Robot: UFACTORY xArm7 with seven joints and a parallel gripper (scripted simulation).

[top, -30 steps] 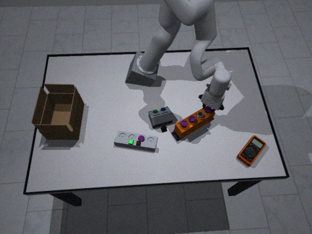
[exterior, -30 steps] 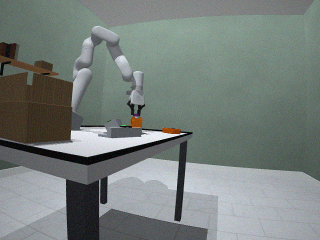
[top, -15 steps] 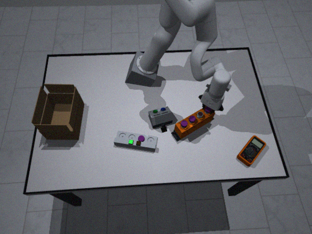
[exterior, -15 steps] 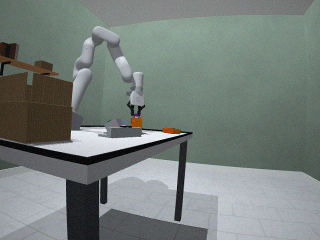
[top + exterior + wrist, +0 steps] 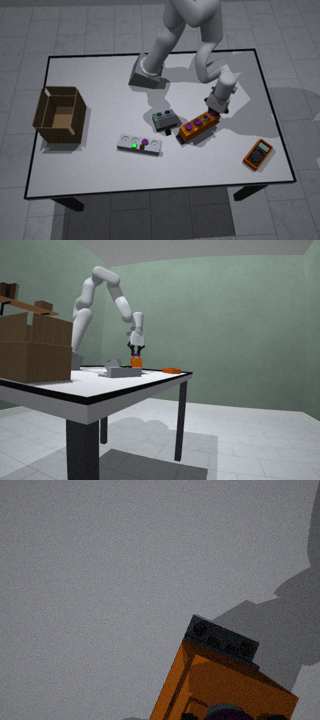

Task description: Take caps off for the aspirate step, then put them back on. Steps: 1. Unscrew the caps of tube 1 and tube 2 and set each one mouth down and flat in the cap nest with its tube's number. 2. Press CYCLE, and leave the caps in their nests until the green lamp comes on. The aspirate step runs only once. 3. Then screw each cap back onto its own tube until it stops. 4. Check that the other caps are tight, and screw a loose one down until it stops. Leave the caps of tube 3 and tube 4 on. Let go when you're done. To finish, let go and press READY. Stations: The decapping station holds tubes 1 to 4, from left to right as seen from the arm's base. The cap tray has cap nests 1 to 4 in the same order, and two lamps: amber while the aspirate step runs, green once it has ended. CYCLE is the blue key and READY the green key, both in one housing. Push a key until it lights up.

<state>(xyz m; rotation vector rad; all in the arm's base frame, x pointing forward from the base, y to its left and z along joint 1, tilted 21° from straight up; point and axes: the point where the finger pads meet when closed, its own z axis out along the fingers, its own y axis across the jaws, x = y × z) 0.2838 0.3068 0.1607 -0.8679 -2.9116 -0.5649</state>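
Now: the tube 1 20 mm below my hand. Round my hand: blue key 20 mm behind, 240 mm to the right, 60 mm below; green key 280 mm to the right, 60 mm below; grey key housing 10 mm ahead, 260 mm to the right, 80 mm below.
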